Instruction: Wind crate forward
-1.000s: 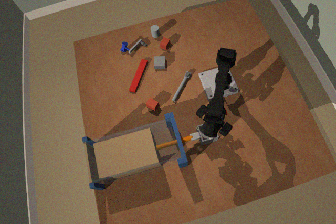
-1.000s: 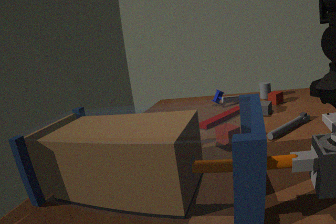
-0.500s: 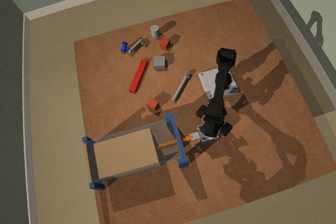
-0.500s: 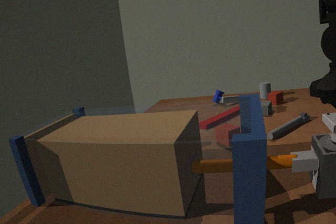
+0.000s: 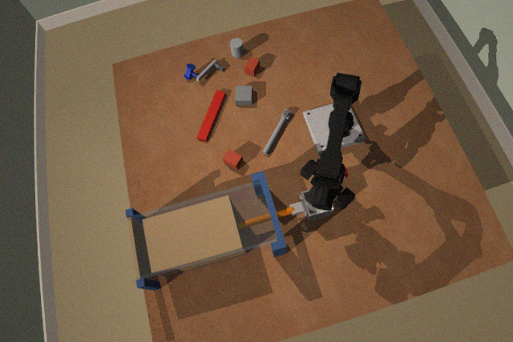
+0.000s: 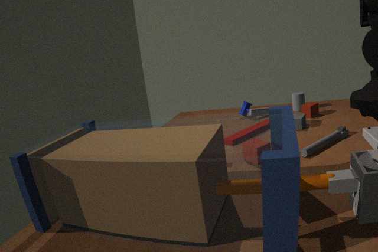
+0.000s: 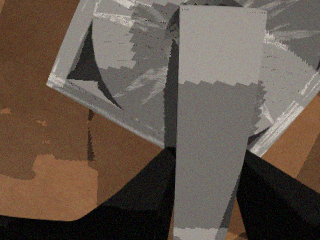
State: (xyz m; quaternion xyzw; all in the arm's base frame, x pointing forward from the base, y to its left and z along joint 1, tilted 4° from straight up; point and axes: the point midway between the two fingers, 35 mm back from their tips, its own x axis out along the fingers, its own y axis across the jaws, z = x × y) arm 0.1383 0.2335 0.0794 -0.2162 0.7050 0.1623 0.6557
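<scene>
Right now the winch handle is 10 mm behind my gripper tip, 10 mm to the right of it and 20 mm above it. Also, from my gripper tip: red knob: 50 mm behind, 30 mm to the right, 50 mm above; then grey winch: 20 mm ahead, 20 mm to the left, 60 mm below; then blue frame: 200 mm ahead, 30 mm to the left, 20 mm above.
</scene>
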